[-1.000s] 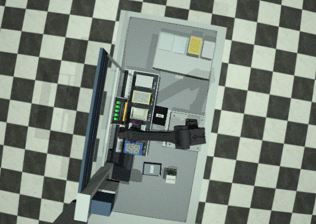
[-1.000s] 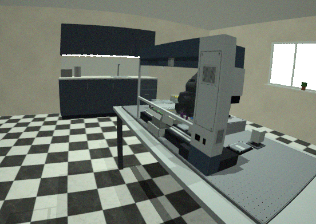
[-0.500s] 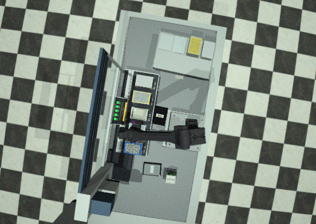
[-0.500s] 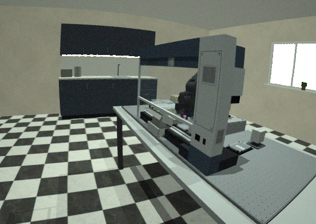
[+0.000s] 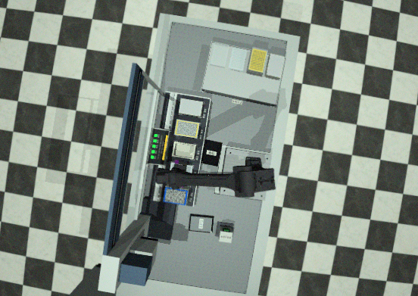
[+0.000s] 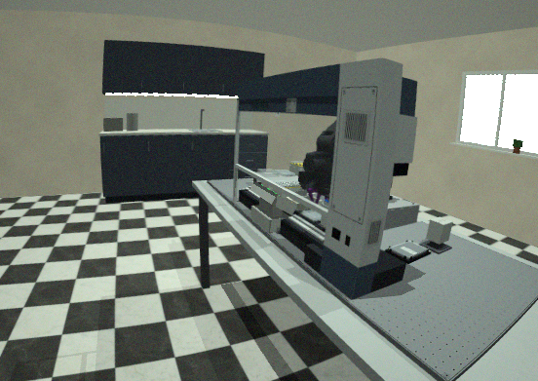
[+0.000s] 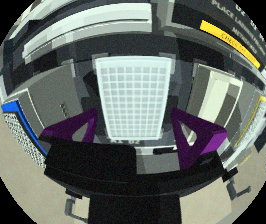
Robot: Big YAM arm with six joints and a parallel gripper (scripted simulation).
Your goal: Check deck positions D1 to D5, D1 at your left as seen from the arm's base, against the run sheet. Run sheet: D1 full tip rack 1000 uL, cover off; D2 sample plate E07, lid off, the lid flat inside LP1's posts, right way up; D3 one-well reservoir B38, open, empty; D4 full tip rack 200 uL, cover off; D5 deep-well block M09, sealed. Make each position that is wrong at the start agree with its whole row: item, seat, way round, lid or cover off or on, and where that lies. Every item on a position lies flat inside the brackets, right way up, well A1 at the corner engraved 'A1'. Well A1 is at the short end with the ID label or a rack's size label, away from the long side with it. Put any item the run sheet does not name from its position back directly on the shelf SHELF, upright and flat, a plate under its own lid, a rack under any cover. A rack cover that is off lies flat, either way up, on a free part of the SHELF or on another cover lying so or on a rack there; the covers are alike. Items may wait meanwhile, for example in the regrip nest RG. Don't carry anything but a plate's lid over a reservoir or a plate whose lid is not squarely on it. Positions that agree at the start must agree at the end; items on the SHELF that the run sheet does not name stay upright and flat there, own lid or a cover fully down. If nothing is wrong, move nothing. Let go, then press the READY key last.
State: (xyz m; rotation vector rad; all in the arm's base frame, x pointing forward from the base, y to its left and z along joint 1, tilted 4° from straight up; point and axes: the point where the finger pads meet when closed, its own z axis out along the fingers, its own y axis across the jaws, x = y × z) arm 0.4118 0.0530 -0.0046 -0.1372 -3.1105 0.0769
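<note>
Now: hand 20 mm above the clear plate. From my hand the other things lie so: cream reservoir 120 mm to the right, 20 mm below, 10 mm behind; then clear rack cover 250 mm to the right, 40 mm above, 20 mm behind; then blue-framed tip rack 120 mm to the left, 40 mm above.
</note>
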